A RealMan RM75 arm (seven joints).
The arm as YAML. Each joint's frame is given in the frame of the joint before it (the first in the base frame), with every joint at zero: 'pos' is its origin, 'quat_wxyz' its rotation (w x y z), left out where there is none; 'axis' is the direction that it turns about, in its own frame. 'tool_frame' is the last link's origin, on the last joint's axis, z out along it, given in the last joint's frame.
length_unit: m
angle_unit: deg
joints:
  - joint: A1
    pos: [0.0, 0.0, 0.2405]
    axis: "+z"
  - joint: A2
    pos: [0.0, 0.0, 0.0]
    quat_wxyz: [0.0, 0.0, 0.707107, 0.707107]
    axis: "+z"
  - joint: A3
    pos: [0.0, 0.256, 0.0]
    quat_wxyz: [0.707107, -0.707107, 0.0, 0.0]
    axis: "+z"
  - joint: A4
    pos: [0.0, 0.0, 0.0]
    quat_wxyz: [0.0, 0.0, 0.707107, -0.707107]
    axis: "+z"
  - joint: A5
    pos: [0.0, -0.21, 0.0]
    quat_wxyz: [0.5, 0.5, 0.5, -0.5]
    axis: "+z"
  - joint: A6
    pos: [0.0, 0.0, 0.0]
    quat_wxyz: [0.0, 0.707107, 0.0, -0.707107]
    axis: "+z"
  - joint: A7
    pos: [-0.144, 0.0, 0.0]
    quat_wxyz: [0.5, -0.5, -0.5, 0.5]
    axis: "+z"
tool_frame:
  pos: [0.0, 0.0, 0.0]
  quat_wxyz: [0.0, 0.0, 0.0, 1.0]
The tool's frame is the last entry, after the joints.
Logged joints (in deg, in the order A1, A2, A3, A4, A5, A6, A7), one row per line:
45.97, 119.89, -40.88, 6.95, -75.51, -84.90, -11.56
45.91, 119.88, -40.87, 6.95, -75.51, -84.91, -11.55
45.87, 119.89, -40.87, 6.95, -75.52, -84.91, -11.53
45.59, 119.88, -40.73, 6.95, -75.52, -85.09, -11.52
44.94, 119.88, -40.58, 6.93, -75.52, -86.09, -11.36
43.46, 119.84, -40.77, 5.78, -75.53, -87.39, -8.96
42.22, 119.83, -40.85, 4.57, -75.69, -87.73, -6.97
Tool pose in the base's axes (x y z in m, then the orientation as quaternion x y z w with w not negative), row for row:
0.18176, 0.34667, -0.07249, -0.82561, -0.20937, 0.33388, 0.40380
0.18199, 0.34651, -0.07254, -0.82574, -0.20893, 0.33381, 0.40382
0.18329, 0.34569, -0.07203, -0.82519, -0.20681, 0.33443, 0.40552
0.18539, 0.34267, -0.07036, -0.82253, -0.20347, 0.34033, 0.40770
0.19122, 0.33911, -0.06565, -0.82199, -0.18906, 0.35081, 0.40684
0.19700, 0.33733, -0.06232, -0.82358, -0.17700, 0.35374, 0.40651
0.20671, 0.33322, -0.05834, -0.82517, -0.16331, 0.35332, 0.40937
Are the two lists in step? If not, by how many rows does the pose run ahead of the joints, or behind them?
The pose runs 1 row ahead of the joints: the pose in row i belongs to the joints in row i + 1.
